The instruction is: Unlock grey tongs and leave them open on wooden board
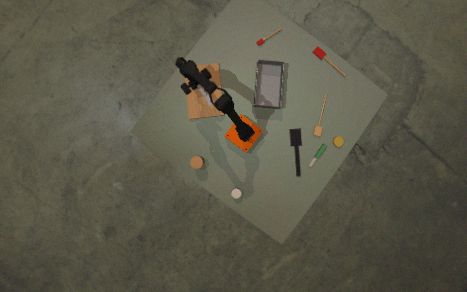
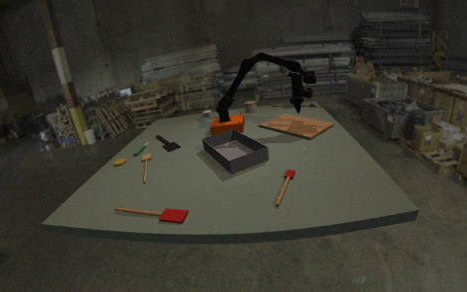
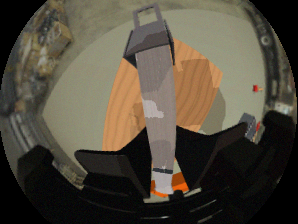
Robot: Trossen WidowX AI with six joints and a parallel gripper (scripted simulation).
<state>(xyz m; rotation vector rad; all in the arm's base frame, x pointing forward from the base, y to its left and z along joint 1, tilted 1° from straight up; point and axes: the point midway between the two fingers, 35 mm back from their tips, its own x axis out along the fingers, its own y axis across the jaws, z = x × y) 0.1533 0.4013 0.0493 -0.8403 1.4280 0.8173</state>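
The wooden board is 20 mm to the right of my gripper tip and 70 mm below it. From my gripper tip the other things lie so: roasting tin (220 mm ahead, 400 mm to the right, 50 mm below); then green-handled tool (80 mm behind, 900 mm to the right, 70 mm below); then black spatula (90 mm behind, 760 mm to the right, 70 mm below).
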